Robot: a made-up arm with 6 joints. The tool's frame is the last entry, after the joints.
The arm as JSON. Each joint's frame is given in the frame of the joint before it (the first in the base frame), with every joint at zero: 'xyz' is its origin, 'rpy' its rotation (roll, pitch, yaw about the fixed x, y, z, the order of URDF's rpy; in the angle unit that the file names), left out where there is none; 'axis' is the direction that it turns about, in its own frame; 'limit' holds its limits. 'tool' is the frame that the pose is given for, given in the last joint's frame.
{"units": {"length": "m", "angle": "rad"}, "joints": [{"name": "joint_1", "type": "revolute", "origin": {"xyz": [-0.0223, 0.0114, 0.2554], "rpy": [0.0, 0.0, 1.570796]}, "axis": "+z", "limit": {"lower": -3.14, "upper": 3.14}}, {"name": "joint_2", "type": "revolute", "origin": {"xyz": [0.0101, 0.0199, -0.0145], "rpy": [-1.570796, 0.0, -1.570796]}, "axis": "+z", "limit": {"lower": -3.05, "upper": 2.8}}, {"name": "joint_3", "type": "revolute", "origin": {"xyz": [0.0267, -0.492, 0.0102], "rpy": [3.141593, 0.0, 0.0]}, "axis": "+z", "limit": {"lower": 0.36, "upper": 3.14}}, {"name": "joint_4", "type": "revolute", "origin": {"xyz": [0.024, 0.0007, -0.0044], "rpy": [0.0, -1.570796, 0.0]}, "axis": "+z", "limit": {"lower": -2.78, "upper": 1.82}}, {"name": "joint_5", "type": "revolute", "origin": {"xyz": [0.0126, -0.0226, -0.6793], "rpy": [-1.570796, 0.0, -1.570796]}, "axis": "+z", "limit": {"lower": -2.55, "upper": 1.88}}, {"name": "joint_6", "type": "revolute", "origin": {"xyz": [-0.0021, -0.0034, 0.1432], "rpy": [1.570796, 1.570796, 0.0]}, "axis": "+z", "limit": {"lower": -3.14, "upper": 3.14}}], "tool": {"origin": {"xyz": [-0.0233, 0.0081, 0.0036], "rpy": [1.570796, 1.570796, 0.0]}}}
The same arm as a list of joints. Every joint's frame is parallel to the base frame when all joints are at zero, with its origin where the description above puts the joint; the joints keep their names.
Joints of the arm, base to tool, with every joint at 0 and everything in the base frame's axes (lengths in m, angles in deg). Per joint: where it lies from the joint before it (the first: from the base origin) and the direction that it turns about. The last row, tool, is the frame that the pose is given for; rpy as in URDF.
joint_1: xyz -0.0223 0.0114 0.2554 axis 0 0 1
joint_2: xyz -0.0199 0.0101 -0.0145 axis 0 1 0
joint_3: xyz 0.0267 0.0102 0.492 axis 0 -1 0
joint_4: xyz 0.024 0.0044 0.0007 axis -1 0 0
joint_5: xyz 0.6793 -0.0126 -0.0226 axis 0 -1 0
joint_6: xyz -0.0034 -0.1432 0.0021 axis -1 0 0
tool: xyz -0.0036 -0.0233 -0.0081 rpy 0 0 0
Joint limits (deg, base to tool): -179.91..179.91 -174.75..160.43 20.63..179.91 -159.28..104.28 -146.1..107.72 -179.91..179.91

